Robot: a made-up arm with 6 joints. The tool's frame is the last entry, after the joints.
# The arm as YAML. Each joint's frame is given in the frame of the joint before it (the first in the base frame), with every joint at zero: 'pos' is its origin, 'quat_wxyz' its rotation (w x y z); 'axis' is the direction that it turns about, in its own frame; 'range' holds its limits. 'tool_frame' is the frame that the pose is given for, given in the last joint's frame.
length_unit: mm
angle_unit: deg
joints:
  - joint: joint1
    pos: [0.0, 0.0, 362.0]
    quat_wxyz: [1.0, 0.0, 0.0, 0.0]
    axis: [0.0, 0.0, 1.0]
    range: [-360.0, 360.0]
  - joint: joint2
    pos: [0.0, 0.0, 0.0]
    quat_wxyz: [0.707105, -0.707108, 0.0, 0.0]
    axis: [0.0, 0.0, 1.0]
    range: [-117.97, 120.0]
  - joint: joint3
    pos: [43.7, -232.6, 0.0]
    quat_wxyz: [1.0, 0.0, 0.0, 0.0]
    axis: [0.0, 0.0, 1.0]
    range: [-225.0, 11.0]
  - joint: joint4
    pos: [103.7, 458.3, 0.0]
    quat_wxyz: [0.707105, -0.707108, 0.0, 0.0]
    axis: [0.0, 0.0, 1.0]
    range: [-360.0, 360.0]
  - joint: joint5
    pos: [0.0, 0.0, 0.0]
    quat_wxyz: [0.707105, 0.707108, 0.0, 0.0]
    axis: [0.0, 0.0, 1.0]
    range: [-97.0, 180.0]
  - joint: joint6
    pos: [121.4, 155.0, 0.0]
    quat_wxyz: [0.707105, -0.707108, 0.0, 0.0]
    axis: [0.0, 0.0, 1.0]
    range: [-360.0, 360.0]
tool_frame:
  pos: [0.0, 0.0, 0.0]
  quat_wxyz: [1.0, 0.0, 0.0, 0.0]
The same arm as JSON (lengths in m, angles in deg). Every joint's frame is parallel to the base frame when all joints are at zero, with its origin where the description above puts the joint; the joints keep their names.
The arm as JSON. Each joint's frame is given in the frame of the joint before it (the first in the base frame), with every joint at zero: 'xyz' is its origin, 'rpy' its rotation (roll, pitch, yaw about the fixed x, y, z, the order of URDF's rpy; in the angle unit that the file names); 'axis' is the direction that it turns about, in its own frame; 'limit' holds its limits. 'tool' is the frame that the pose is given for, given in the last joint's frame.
{
  "units": {
    "length": "m",
    "angle": "deg"
  },
  "joints": [
    {
      "name": "joint1",
      "type": "revolute",
      "origin": {
        "xyz": [
          0.0,
          0.0,
          0.362
        ],
        "rpy": [
          0.0,
          0.0,
          0.0
        ]
      },
      "axis": [
        0.0,
        0.0,
        1.0
      ],
      "limit": {
        "lower": -360.0,
        "upper": 360.0
      }
    },
    {
      "name": "joint2",
      "type": "revolute",
      "origin": {
        "xyz": [
          0.0,
          0.0,
          0.0
        ],
        "rpy": [
          0.0,
          0.0,
          0.0
        ]
      },
      "axis": [
        0.0,
        1.0,
        0.0
      ],
      "limit": {
        "lower": -117.97,
        "upper": 120.0
      }
    },
    {
      "name": "joint3",
      "type": "revolute",
      "origin": {
        "xyz": [
          0.0437,
          0.0,
          0.2326
        ],
        "rpy": [
          0.0,
          0.0,
          0.0
        ]
      },
      "axis": [
        0.0,
        1.0,
        0.0
      ],
      "limit": {
        "lower": -225.0,
        "upper": 11.0
      }
    },
    {
      "name": "joint4",
      "type": "revolute",
      "origin": {
        "xyz": [
          0.1037,
          0.0,
          -0.4583
        ],
        "rpy": [
          0.0,
          0.0,
          0.0
        ]
      },
      "axis": [
        0.0,
        0.0,
        -1.0
      ],
      "limit": {
        "lower": -360.0,
        "upper": 360.0
      }
    },
    {
      "name": "joint5",
      "type": "revolute",
      "origin": {
        "xyz": [
          0.0,
          0.0,
          0.0
        ],
        "rpy": [
          0.0,
          0.0,
          0.0
        ]
      },
      "axis": [
        0.0,
        1.0,
        0.0
      ],
      "limit": {
        "lower": -97.0,
        "upper": 180.0
      }
    },
    {
      "name": "joint6",
      "type": "revolute",
      "origin": {
        "xyz": [
          0.1214,
          0.0,
          -0.155
        ],
        "rpy": [
          0.0,
          0.0,
          0.0
        ]
      },
      "axis": [
        0.0,
        0.0,
        -1.0
      ],
      "limit": {
        "lower": -360.0,
        "upper": 360.0
      }
    }
  ],
  "tool": {
    "origin": {
      "xyz": [
        0.0,
        0.0,
        0.0
      ],
      "rpy": [
        180.0,
        0.0,
        0.0
      ]
    }
  }
}

